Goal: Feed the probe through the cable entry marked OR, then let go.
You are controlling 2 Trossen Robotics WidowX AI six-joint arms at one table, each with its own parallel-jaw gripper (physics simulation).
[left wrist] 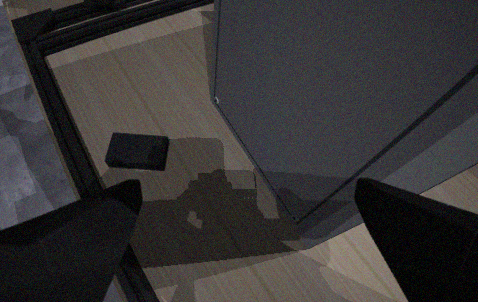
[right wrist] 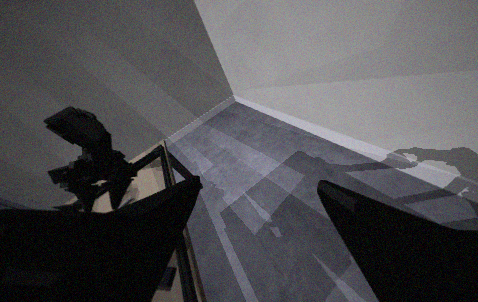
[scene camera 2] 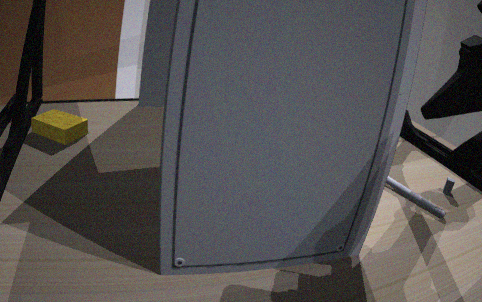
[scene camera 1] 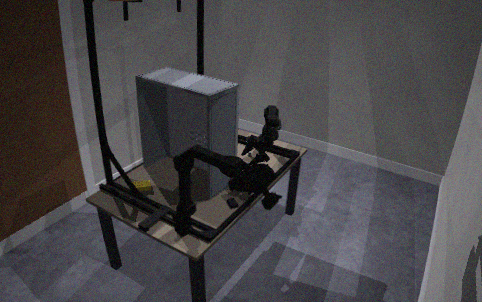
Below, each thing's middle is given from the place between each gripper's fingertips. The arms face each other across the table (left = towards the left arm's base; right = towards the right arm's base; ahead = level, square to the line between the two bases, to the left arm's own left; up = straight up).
The black block [left wrist: 133, 151] is 29 cm behind my right hand, 19 cm to the left of it and 30 cm below it.
The black block is 180 mm below my left hand, 150 mm to the right of it and 10 mm ahead of it.
